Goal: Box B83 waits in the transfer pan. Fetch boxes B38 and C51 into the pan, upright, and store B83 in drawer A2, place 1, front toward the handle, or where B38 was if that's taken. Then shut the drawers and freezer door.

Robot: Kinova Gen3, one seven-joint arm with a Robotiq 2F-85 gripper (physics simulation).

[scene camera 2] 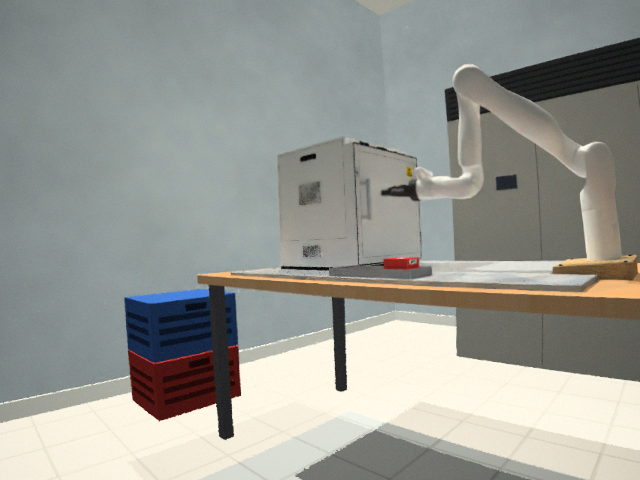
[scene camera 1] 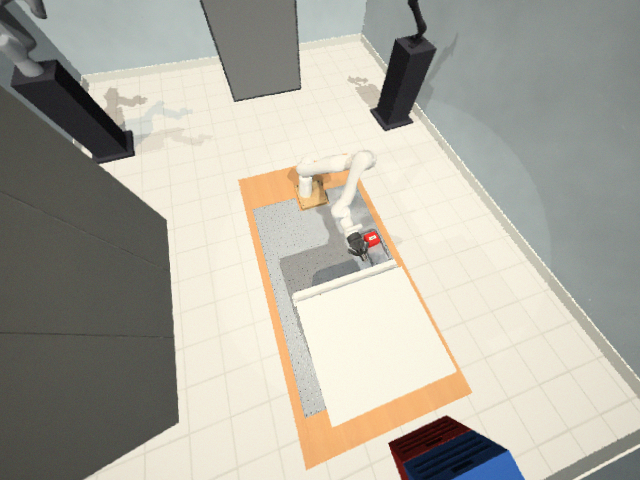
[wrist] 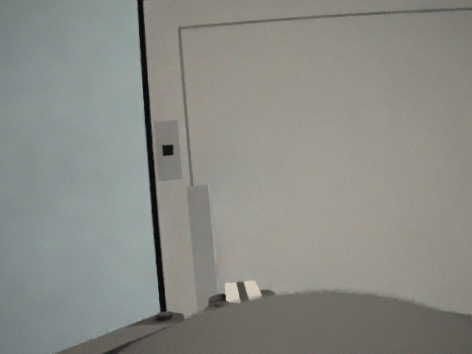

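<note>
The white freezer (scene camera 1: 377,346) (scene camera 2: 312,206) stands on the table. Its door (scene camera 2: 390,222) (wrist: 325,150) looks shut, with an upright grey handle (scene camera 2: 367,198) (wrist: 201,240) near the door's left edge in the wrist view. A red box (scene camera 1: 371,238) (scene camera 2: 400,263) with a white label lies in the low grey transfer pan (scene camera 2: 354,271) in front of the freezer; its lettering is too small to read. My gripper (scene camera 1: 364,257) (scene camera 2: 383,192) (wrist: 241,304) is shut and empty, level in front of the door, to the right of the handle and apart from it. Boxes B38 and C51 and the drawers do not show.
The wooden table (scene camera 1: 268,191) (scene camera 2: 465,302) bears a grey perforated plate (scene camera 1: 276,222) under the freezer and pan. A small grey plate (wrist: 167,167) with a black square sits above the handle. Blue (scene camera 2: 180,322) and red (scene camera 2: 178,384) crates stand on the floor beyond the table.
</note>
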